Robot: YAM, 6 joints.
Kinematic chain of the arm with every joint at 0, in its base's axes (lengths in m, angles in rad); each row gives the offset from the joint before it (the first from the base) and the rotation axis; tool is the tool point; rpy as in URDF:
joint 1: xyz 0 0 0.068 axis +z
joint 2: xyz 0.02 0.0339 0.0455 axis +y
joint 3: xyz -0.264 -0.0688 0 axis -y
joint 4: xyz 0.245 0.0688 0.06 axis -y
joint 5: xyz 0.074 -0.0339 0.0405 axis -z
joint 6: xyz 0.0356 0 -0.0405 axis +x
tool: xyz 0 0 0 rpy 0 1.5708 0
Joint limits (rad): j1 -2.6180..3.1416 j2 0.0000..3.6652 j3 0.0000..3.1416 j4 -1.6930..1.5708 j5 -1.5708..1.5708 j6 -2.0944..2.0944
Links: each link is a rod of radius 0.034 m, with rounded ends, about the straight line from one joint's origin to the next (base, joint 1, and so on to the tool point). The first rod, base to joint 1, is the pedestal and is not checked.
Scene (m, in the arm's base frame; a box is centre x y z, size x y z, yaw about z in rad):
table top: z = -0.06
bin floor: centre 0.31 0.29 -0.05 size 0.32 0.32 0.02 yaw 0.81
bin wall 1: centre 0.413 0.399 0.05 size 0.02 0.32 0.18 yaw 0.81
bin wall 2: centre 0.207 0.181 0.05 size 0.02 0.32 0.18 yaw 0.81
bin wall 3: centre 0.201 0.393 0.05 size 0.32 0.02 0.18 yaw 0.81
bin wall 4: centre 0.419 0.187 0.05 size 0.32 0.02 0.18 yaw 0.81
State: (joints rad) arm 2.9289 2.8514 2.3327 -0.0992 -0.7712 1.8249
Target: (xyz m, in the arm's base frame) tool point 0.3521 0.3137 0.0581
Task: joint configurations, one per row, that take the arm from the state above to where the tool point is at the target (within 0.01 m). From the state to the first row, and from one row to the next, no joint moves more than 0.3 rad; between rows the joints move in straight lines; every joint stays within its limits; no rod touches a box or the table.
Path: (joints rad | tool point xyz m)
1: 2.6441 2.7231 2.1820 0.0204 -0.6220 1.7874 | -0.5296 0.2640 0.0948
2: 2.3592 2.5948 2.0312 0.1399 -0.4729 1.7499 | -0.4235 0.3981 0.1271
3: 2.0744 2.4664 1.8805 0.2595 -0.3237 1.7124 | -0.2828 0.4898 0.1585
4: 1.7895 2.3381 1.7298 0.3791 -0.1746 1.6750 | -0.1242 0.5305 0.1880
5: 1.5047 2.2098 1.5790 0.4986 -0.0254 1.6375 | 0.0334 0.5182 0.2149
6: 1.2199 2.0815 1.4283 0.6182 0.1237 1.6000 | 0.1723 0.4580 0.2387
7: 0.9350 1.9531 1.2776 0.7378 0.2729 1.5625 | 0.2781 0.3606 0.2588
8: 0.8839 2.0520 1.3573 0.4917 0.0787 1.6150 | 0.3041 0.3663 0.2147
9: 0.8327 2.1509 1.4370 0.2457 -0.1155 1.6675 | 0.3245 0.3628 0.1699
10: 0.7816 2.2497 1.5167 -0.0003 -0.3096 1.7199 | 0.3389 0.3516 0.1274
11: 0.7304 2.3486 1.5964 -0.2464 -0.5038 1.7724 | 0.3477 0.3344 0.0896
12: 0.6793 2.4474 1.6762 -0.4924 -0.6980 1.8249 | 0.3521 0.3137 0.0581

